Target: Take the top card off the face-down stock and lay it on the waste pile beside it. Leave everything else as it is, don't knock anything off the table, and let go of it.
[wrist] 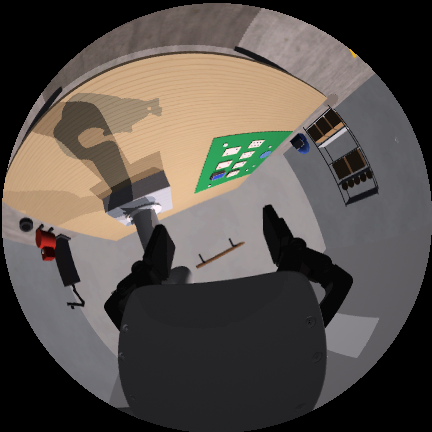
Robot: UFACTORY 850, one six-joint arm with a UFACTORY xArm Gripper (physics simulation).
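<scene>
A green mat (204, 176) lies on the wooden table near its edge, right of the view's centre. On it a small blue-topped stack (218, 176), which looks like the face-down stock, sits near one corner. White face-up cards lie close by, among them one card (233, 173) and another card (224, 164); which is the waste pile I cannot tell at this size. My gripper (214, 227) is open with its fingers wide apart and no object between them. It is well away from the cards.
More face-up cards, such as one white card (256, 144), and a round blue piece (265, 155) lie on the mat. The robot's base (161, 192) stands on the table (225, 95) at left. Beyond the table are a shelf rack (362, 196), a blue object (301, 144) and a red object (46, 239).
</scene>
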